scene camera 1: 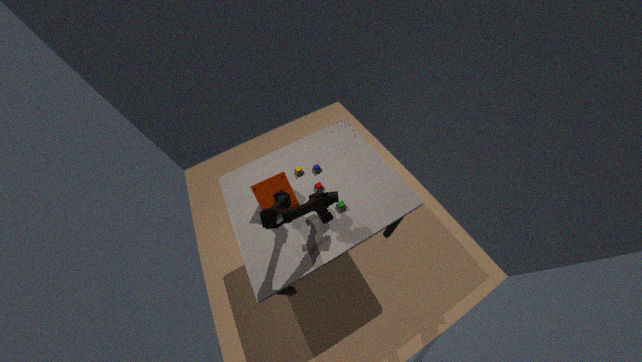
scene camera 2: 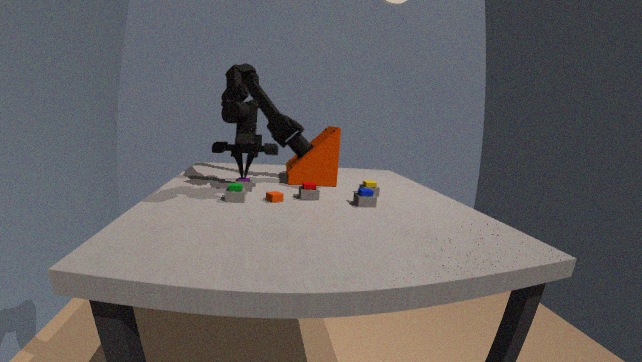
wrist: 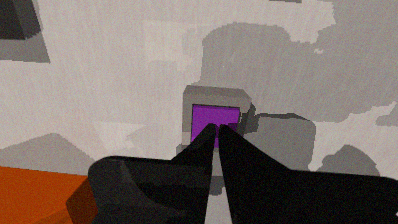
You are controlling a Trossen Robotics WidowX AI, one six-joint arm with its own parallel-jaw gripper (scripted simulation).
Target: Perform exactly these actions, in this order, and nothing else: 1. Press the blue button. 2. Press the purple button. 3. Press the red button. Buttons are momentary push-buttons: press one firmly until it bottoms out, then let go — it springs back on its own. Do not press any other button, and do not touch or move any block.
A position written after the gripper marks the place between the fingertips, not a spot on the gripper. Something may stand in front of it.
Note:
In view: the gripper (scene camera 2: 243, 178) and a purple button (wrist: 202, 115).
The gripper also shows in the wrist view (wrist: 216, 129).

